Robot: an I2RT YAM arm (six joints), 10 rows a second.
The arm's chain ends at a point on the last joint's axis. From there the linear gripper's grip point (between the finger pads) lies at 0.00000 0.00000 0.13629 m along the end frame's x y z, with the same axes.
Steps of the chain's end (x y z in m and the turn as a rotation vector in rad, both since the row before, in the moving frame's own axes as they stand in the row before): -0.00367 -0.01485 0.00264 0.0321 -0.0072 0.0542; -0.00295 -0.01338 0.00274 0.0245 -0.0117 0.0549; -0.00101 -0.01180 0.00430 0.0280 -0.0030 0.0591; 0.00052 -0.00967 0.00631 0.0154 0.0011 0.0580; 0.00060 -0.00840 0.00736 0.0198 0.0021 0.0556; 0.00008 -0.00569 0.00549 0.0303 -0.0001 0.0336; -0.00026 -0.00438 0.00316 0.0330 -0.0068 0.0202; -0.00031 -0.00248 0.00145 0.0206 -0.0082 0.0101; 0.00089 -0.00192 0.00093 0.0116 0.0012 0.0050
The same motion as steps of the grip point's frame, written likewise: -0.00453 -0.01925 0.00257 0.0321 -0.0072 0.0542; -0.00445 -0.01676 0.00269 0.0245 -0.0117 0.0549; -0.00131 -0.01563 0.00425 0.0280 -0.0030 0.0591; 0.00073 -0.01176 0.00629 0.0154 0.0011 0.0580; 0.00096 -0.01109 0.00733 0.0198 0.0021 0.0556; 0.00014 -0.00982 0.00543 0.0303 -0.0001 0.0336; -0.00114 -0.00889 0.00308 0.0330 -0.0068 0.0202; -0.00141 -0.00529 0.00142 0.0206 -0.0082 0.0101; 0.00106 -0.00350 0.00092 0.0116 0.0012 0.0050
